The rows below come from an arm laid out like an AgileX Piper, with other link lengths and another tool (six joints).
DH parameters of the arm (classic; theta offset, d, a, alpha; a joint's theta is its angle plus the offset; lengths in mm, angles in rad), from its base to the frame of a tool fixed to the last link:
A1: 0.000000 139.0 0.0 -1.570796
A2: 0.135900 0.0 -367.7 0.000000
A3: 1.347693 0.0 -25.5 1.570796
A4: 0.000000 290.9 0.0 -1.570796
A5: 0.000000 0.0 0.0 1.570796
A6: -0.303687 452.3 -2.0 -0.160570
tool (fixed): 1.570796 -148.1 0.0 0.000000
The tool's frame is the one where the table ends.
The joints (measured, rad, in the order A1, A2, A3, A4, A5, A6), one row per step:
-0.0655 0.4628 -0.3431 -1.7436 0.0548 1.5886
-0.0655 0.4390 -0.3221 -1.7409 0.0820 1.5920
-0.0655 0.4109 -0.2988 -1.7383 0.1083 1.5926
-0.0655 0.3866 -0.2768 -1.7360 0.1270 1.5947
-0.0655 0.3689 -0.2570 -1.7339 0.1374 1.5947
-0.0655 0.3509 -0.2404 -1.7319 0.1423 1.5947
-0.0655 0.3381 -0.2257 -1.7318 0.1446 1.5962
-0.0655 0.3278 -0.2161 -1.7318 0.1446 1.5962
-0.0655 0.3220 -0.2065 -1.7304 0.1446 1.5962
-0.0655 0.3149 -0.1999 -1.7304 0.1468 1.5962
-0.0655 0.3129 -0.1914 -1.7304 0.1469 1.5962
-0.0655 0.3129 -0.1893 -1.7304 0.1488 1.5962
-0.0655 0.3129 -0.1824 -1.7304 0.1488 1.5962
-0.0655 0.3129 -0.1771 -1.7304 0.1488 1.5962
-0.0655 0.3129 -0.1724 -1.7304 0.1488 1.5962
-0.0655 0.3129 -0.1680 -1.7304 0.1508 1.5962
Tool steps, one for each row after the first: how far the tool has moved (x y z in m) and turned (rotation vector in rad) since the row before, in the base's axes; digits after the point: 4 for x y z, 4 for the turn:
-0.0066 -0.0078 -0.0044 0.0047 -0.0080 -0.0269
-0.0074 -0.0074 -0.0047 0.0019 -0.0094 -0.0260
-0.0060 -0.0052 -0.0055 0.0036 -0.0059 -0.0185
-0.0040 -0.0029 -0.0065 0.0019 0.0003 -0.0103
-0.0036 -0.0013 -0.0049 0.0017 -0.0023 -0.0049
-0.0023 -0.0006 -0.0052 0.0016 0.0012 -0.0023
-0.0017 0.0001 -0.0030 0.0000 -0.0007 0.0000
-0.0008 0.0000 -0.0042 0.0016 0.0037 0.0000
-0.0013 -0.0006 -0.0019 -0.0001 -0.0008 -0.0022
-0.0002 0.0000 -0.0045 0.0004 0.0065 -0.0001
-0.0001 -0.0006 -0.0011 0.0001 0.0018 -0.0019
0.0001 0.0000 -0.0041 0.0005 0.0069 0.0000
0.0001 0.0000 -0.0031 0.0003 0.0053 0.0000
0.0001 0.0000 -0.0028 0.0003 0.0047 0.0000
-0.0001 -0.0006 -0.0025 0.0002 0.0041 -0.0020

